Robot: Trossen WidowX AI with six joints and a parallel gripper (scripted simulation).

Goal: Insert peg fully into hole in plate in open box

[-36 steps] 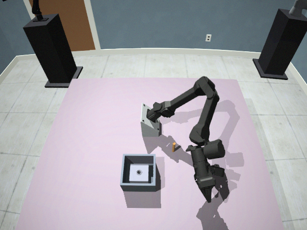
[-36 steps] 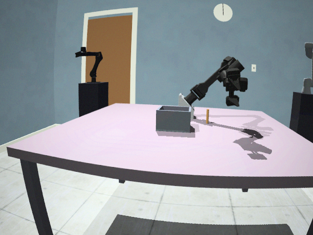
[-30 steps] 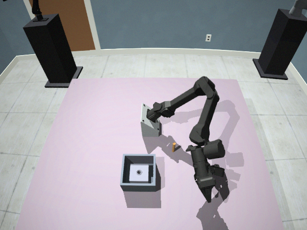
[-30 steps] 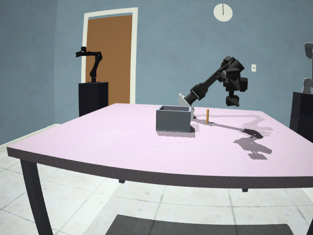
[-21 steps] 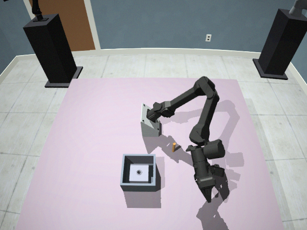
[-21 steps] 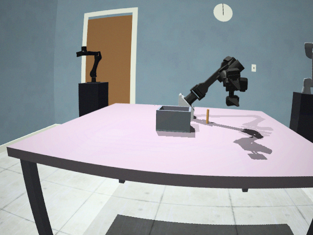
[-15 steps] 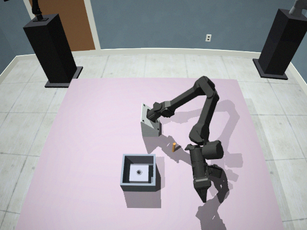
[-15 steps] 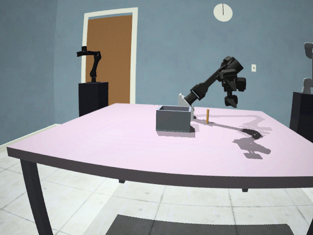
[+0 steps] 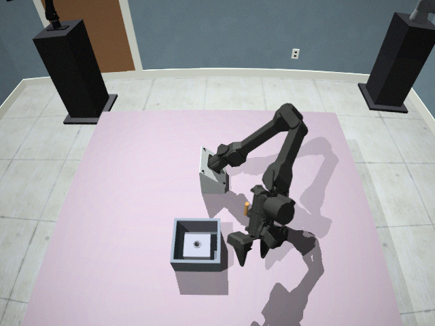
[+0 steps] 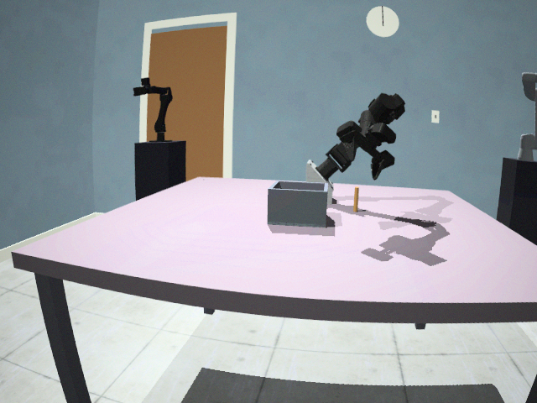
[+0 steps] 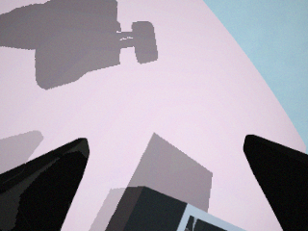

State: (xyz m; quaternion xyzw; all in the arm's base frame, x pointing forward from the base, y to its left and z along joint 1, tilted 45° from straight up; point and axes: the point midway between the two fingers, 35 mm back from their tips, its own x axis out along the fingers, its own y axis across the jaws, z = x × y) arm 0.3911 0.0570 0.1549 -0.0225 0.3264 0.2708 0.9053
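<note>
The peg lies 22 cm behind my hand, 15 cm below it and 2 cm to the right of it. Round my hand: pale plate (18 cm to the right, 14 cm below, 6 cm behind); then grey box (18 cm to the right, 16 cm below, 6 cm behind).
</note>
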